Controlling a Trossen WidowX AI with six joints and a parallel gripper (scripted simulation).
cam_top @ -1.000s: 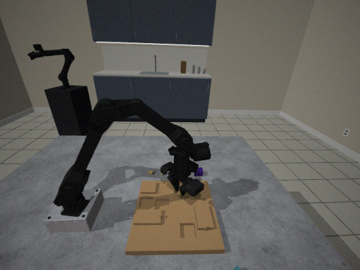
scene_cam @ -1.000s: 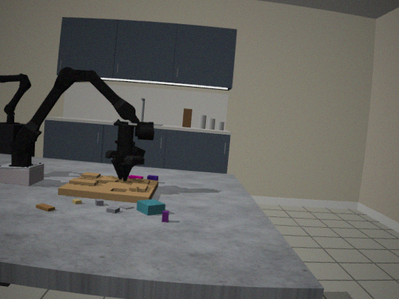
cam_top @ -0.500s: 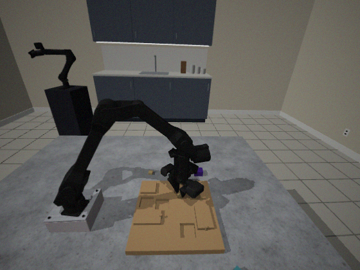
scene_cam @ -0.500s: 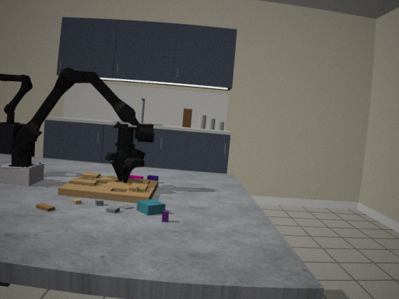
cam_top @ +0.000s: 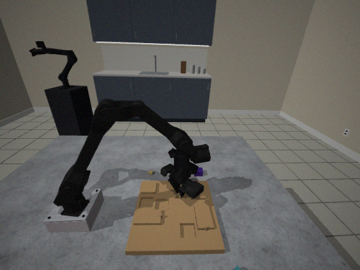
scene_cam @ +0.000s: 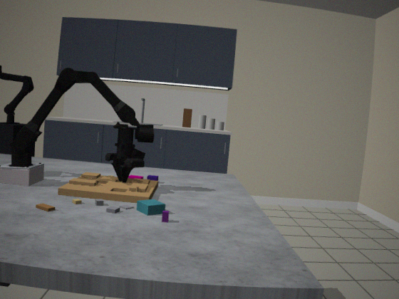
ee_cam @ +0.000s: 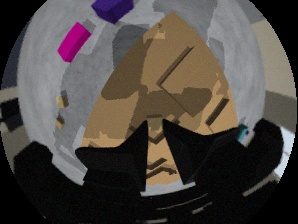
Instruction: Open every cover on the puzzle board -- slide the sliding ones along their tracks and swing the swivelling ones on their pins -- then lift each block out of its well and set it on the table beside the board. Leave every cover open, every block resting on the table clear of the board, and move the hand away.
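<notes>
My gripper tip is now 2 cm past the tan puzzle board and 6 cm to the left of it. Also, from my gripper tip: purple block 7 cm ahead, 16 cm to the left; magenta block 1 cm behind, 18 cm to the left, 1 cm below; teal block 19 cm ahead, 28 cm to the right.
</notes>
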